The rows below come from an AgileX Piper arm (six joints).
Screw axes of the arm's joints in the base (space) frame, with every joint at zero. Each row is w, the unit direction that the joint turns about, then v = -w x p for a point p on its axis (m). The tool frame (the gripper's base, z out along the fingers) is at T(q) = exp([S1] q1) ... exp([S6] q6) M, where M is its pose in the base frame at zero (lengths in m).
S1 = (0, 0, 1, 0, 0, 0)
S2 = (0, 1, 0, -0.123, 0, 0)
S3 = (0, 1, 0, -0.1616, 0, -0.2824)
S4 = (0.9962, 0, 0.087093, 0, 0.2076, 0)
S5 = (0, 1, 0, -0.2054, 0, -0.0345)
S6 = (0.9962, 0, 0.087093, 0, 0.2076, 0)
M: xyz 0.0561 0 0.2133 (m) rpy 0 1.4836 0 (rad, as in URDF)
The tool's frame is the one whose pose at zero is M.
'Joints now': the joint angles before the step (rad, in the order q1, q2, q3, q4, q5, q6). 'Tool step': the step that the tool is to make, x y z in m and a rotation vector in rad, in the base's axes. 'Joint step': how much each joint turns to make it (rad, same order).
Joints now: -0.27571, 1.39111, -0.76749, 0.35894, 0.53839, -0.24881
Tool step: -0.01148, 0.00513, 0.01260, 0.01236, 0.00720, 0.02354
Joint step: 0.00000, -0.06172, 0.00001, -0.00474, 0.07634, 0.00242
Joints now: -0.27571, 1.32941, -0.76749, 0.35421, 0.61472, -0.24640
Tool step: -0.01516, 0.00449, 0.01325, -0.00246, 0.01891, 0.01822
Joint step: 0.00001, -0.07212, 0.00003, -0.03649, 0.08899, 0.02773
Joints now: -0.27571, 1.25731, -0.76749, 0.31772, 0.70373, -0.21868
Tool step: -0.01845, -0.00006, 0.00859, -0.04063, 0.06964, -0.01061
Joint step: -0.00001, -0.06435, 0.00000, -0.11473, 0.10835, 0.08846
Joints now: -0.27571, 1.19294, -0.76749, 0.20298, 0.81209, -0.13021
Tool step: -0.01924, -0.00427, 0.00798, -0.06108, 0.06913, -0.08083
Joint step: 0.00000, -0.06311, 0.00083, -0.14786, 0.09845, 0.15042
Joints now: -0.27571, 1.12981, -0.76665, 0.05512, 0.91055, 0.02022
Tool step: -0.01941, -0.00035, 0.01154, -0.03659, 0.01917, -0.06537
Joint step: 0.00001, -0.07773, 0.00001, -0.07696, 0.08501, 0.09137
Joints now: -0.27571, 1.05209, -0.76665, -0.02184, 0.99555, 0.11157
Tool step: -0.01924, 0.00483, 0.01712, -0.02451, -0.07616, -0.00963
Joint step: 0.00001, -0.10845, -0.00002, -0.00723, 0.02876, 0.01089
